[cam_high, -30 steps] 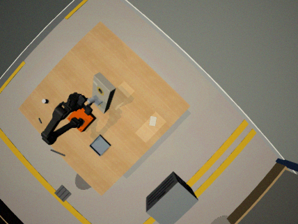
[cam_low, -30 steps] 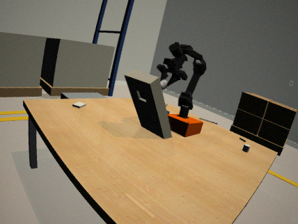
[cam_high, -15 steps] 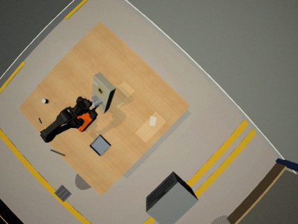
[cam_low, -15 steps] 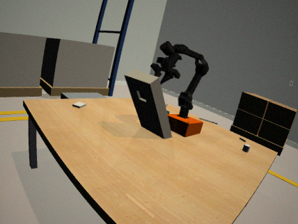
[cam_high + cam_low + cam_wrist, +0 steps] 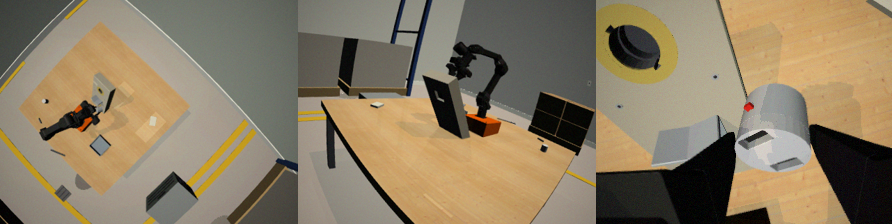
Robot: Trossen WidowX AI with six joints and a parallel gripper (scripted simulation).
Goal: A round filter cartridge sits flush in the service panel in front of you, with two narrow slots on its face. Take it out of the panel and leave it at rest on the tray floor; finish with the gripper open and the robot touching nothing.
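Now: the grey tray 33 cm behind my gripper tip, 13 cm to the right of it and 26 cm below it. From my gripper tip the other things lie so: round pale cartridge (right at my gripper tip); then grey service panel (10 cm ahead, 9 cm to the left, 11 cm below); then white block (16 cm ahead, 42 cm to the right, 26 cm below).
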